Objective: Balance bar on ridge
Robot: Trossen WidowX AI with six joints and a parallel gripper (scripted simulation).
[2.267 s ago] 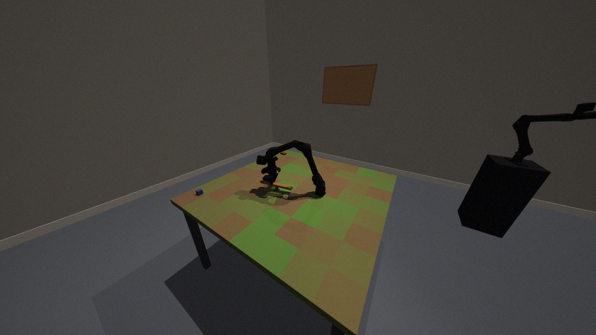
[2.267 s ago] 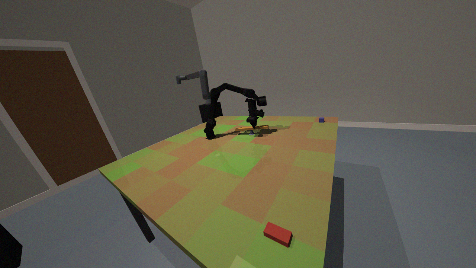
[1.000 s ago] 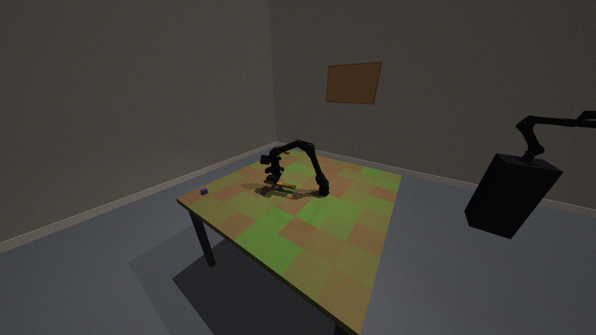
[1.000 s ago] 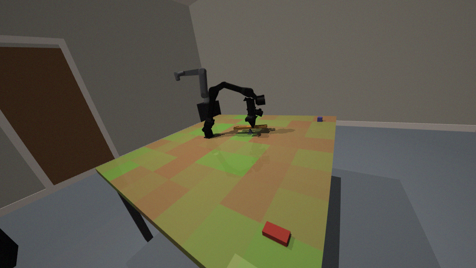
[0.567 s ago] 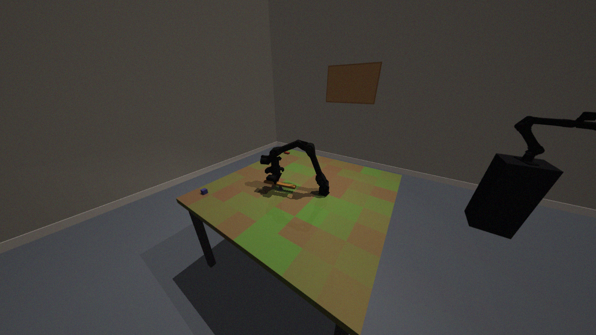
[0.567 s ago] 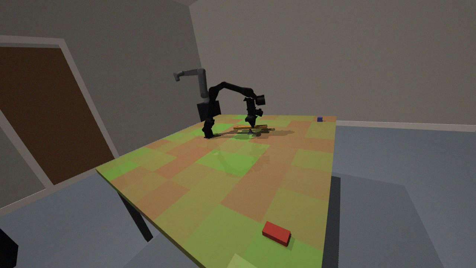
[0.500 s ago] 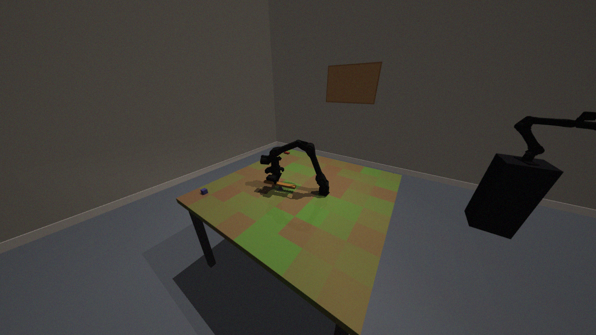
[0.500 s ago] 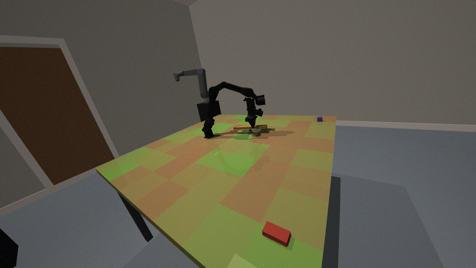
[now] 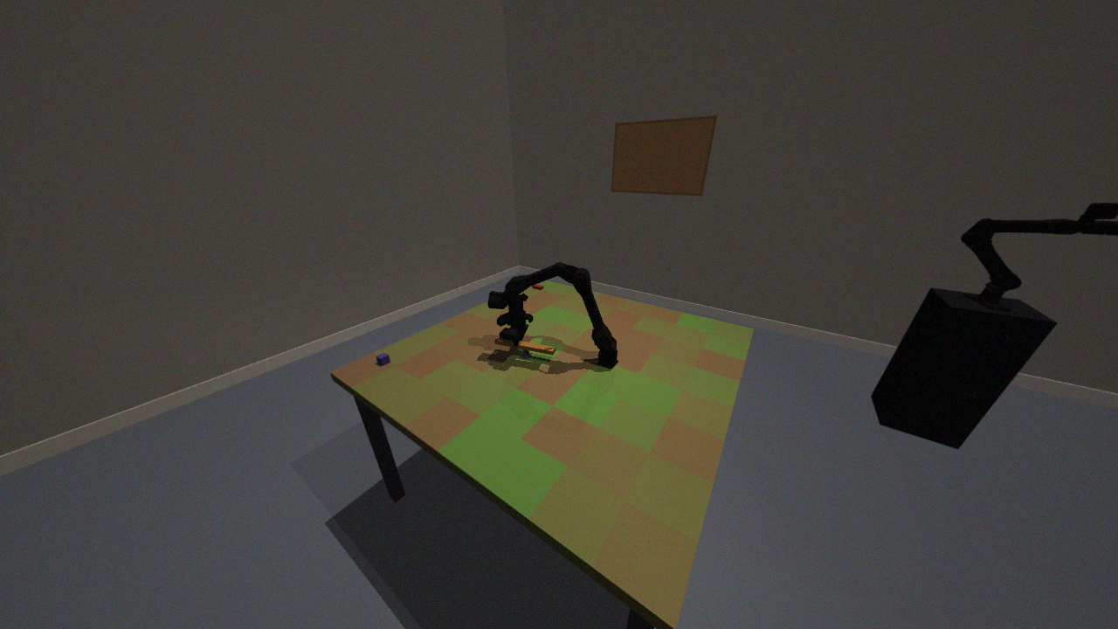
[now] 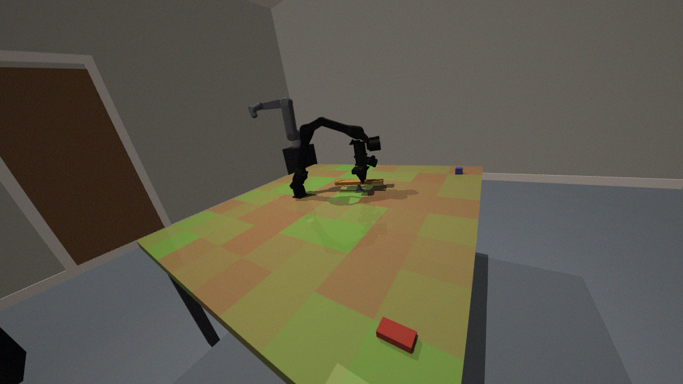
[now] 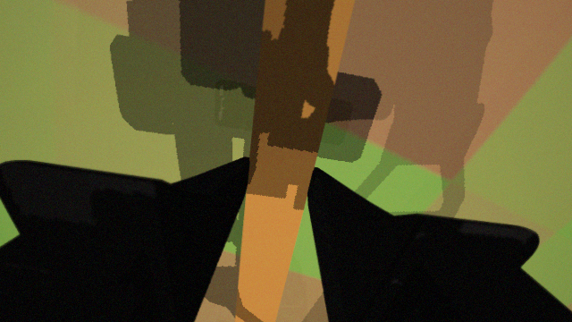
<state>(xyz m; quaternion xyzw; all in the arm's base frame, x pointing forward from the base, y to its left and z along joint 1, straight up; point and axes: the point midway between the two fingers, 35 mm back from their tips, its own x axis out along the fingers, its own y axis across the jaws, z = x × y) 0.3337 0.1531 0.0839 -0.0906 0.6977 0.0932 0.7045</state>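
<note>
The orange bar lies 30 mm behind my gripper tip and 10 mm to the right of it. Round my gripper tip: red block (650 mm to the right, 410 mm ahead, 40 mm below); blue cube (410 mm ahead, 350 mm to the left, 30 mm below).
</note>
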